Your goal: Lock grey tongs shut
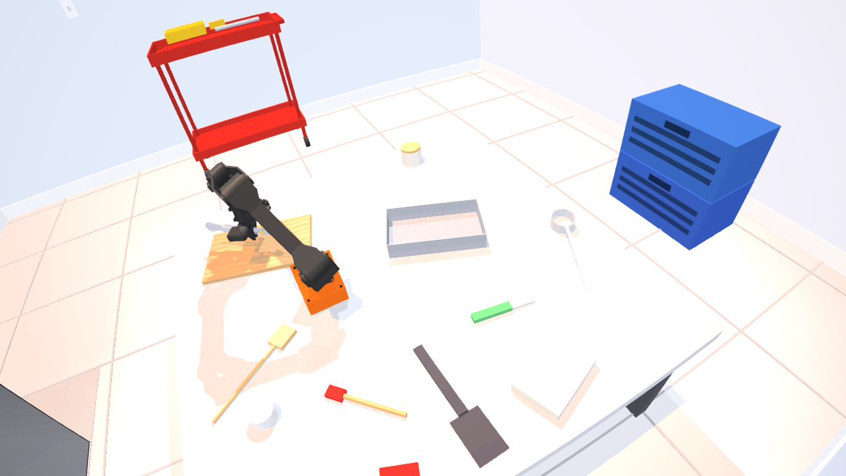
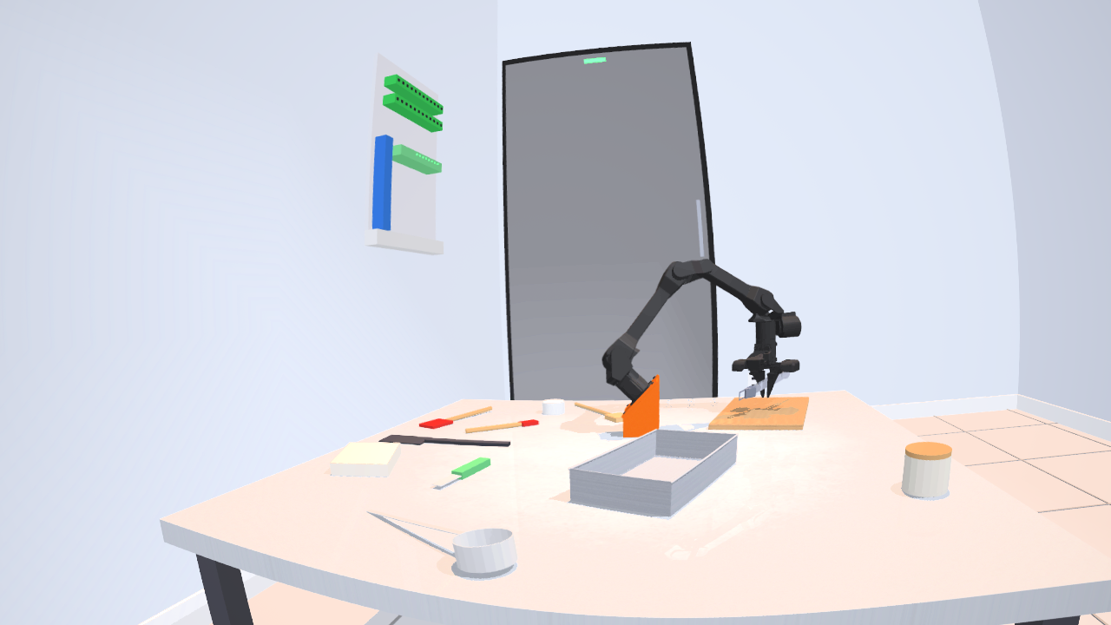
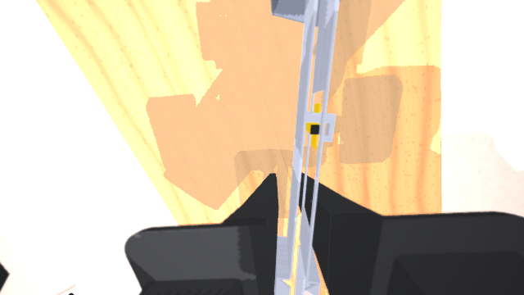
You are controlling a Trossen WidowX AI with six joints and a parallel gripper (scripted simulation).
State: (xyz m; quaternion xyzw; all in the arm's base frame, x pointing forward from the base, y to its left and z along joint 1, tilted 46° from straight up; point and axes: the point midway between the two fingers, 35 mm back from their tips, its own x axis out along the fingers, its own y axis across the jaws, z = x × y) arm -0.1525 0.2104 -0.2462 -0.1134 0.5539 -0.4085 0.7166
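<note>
My gripper tip is 40 mm above the wooden board. Also, from my gripper tip: grey roasting tin 540 mm ahead, 240 mm to the right, 20 mm below; then lidded jar 670 mm ahead, 210 mm to the left, 10 mm below; then yellow lock piece 30 mm ahead, 30 mm to the right, 30 mm above.
</note>
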